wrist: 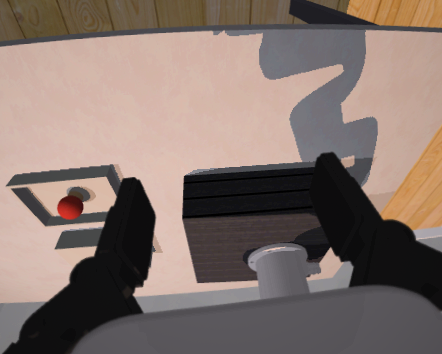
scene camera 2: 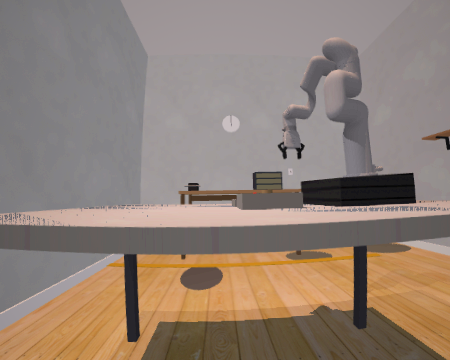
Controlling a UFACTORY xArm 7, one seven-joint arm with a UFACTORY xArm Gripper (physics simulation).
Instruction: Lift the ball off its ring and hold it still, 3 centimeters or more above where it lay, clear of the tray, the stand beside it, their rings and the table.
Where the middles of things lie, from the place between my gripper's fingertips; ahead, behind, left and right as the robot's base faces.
Now: the grey tray [wrist: 40, 193] 27 cm to the left of my hand, 27 cm ahead of it and 24 cm below it. The rest, counted from my hand: low stand [scene camera 2: 266, 200] 46 cm to the left, 25 cm ahead, 23 cm below.
